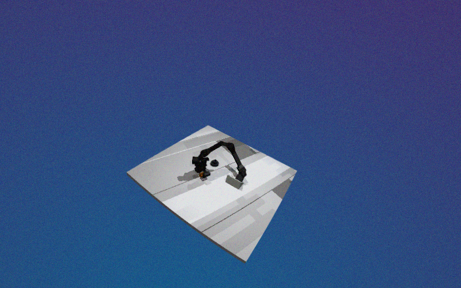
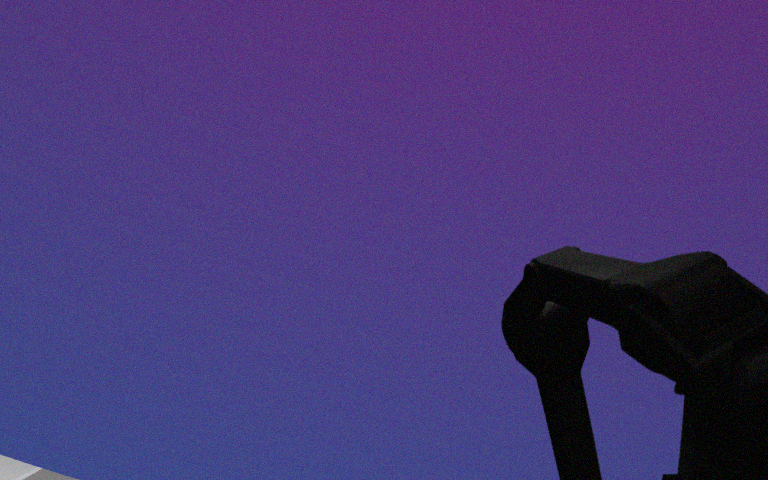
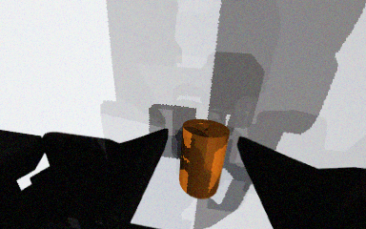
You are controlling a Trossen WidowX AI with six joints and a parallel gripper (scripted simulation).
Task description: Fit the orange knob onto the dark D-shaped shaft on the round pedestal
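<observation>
Now: the orange knob 1 cm to the right of my gripper tip and 1 cm above it. The rest, counted from my gripper tip: dark round pedestal: 3 cm ahead, 24 cm to the right, 2 cm above.
</observation>
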